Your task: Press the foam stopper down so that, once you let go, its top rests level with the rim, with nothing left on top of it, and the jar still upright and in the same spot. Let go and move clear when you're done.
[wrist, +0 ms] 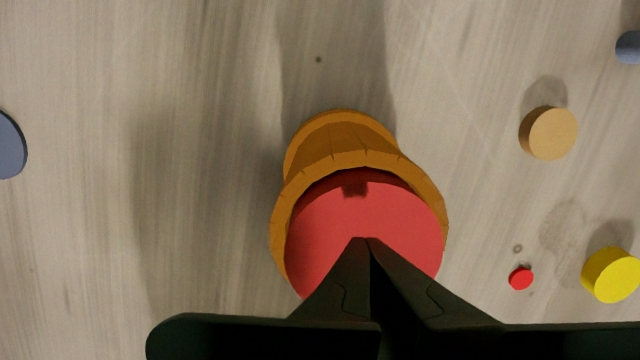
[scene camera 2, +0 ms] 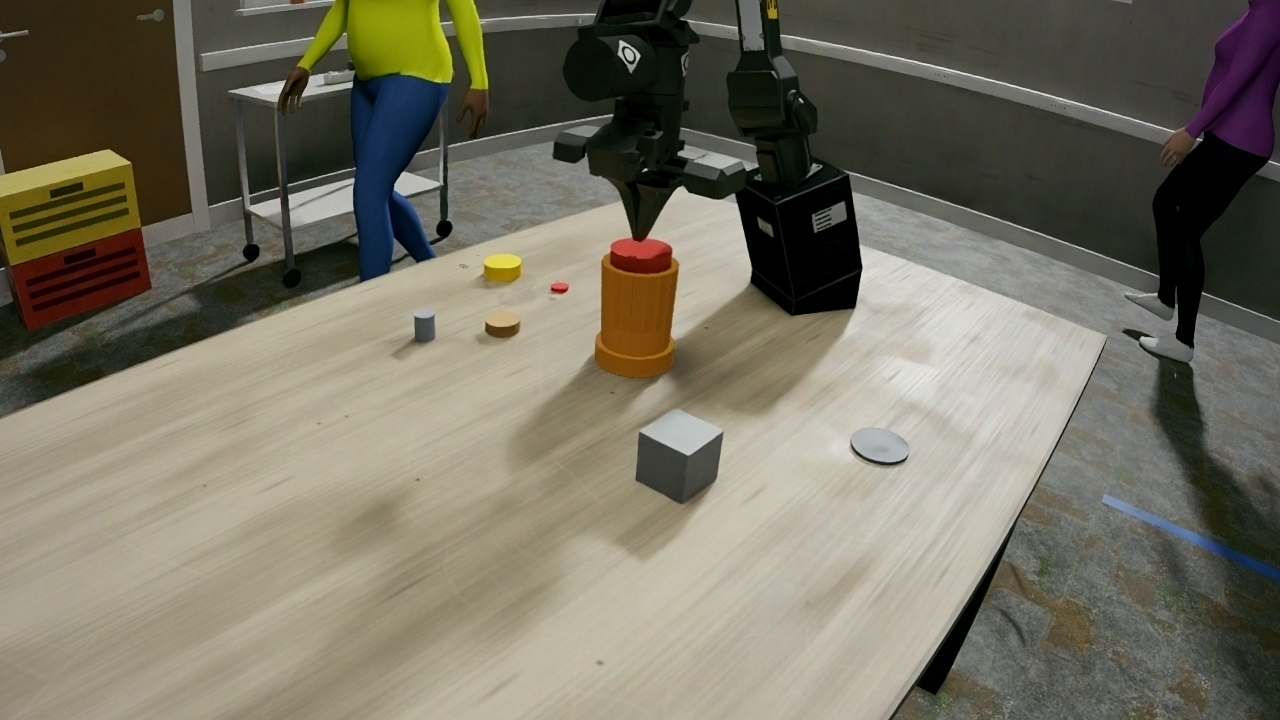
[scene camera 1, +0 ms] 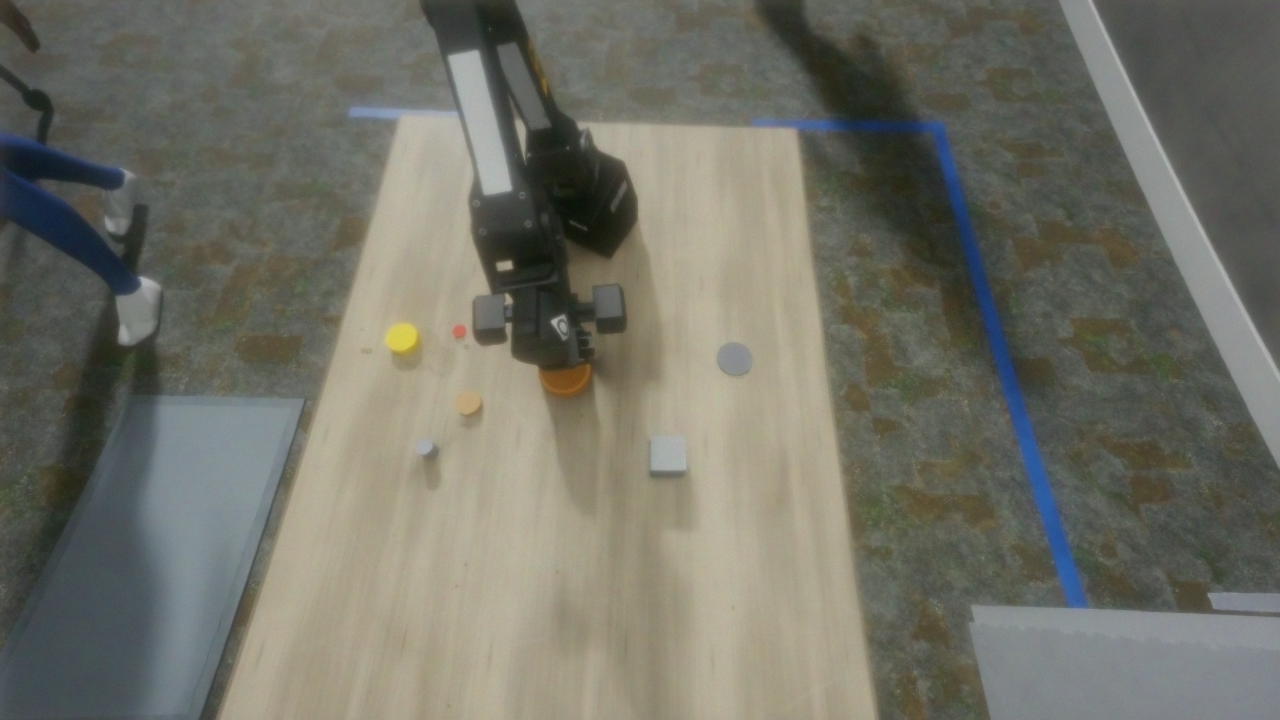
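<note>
The orange jar (scene camera 1: pixel 565 383) (scene camera 2: pixel 636 313) (wrist: pixel 343 135) stands upright on the table. The red foam stopper (scene camera 2: pixel 640 256) (wrist: pixel 370 215) sits in its mouth, with its top standing above the rim in the scene camera 2 view. My gripper (scene camera 2: pixel 640 239) (wrist: pixel 362 249) is shut and empty, pointing down over the stopper. Its tips are at or very close to the stopper's top; I cannot tell whether they touch. In the scene camera 1 view the gripper's body hides the stopper and part of the jar.
On the table (scene camera 2: pixel 358 573) are a yellow disc (scene camera 1: pixel 401 338) (scene camera 2: pixel 502 267), a small red disc (scene camera 2: pixel 559 287), a tan disc (scene camera 1: pixel 468 402) (scene camera 2: pixel 502 324), a small grey cylinder (scene camera 1: pixel 426 448) (scene camera 2: pixel 424 325), a grey cube (scene camera 1: pixel 667 455) (scene camera 2: pixel 679 454) and a flat grey disc (scene camera 1: pixel 733 359) (scene camera 2: pixel 879 445).
</note>
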